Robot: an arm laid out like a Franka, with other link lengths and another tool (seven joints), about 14 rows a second.
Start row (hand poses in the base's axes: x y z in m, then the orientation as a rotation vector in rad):
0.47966, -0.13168, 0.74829, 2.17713, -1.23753, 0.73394
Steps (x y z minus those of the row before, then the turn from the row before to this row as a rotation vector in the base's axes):
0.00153, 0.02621, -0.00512, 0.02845, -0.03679, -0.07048
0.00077, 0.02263, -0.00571, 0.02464, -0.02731, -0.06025
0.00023, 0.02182, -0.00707, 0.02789, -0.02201, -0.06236
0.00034, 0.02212, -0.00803, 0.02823, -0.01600, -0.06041
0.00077, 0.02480, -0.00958, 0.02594, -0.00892, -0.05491
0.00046, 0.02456, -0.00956, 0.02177, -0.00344, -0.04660
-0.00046, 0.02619, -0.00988, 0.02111, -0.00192, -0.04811
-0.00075, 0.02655, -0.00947, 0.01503, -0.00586, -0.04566
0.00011, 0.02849, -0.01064, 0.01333, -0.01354, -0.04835
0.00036, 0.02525, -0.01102, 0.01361, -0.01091, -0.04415
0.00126, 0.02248, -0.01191, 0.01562, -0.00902, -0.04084
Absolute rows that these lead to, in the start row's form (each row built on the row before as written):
0.48119, -0.10547, 0.74317, 2.13976, -1.34390, 0.73464
0.48196, -0.08284, 0.73746, 2.10557, -1.43218, 0.72936
0.48219, -0.06102, 0.73039, 2.06981, -1.52099, 0.71443
0.48253, -0.03890, 0.72236, 2.03389, -1.60402, 0.69225
0.48330, -0.01410, 0.71278, 1.99962, -1.67562, 0.66483
0.48376, 0.01046, 0.70322, 1.96899, -1.73304, 0.63662
0.48330, 0.03665, 0.69334, 1.93514, -1.78961, 0.60625
0.48255, 0.06320, 0.68387, 1.89868, -1.84173, 0.58527
0.48266, 0.09169, 0.67323, 1.85750, -1.89900, 0.57249
0.48302, 0.11694, 0.66221, 1.81959, -1.95049, 0.55775
0.48428, 0.13942, 0.65030, 1.78532, -1.99862, 0.54005

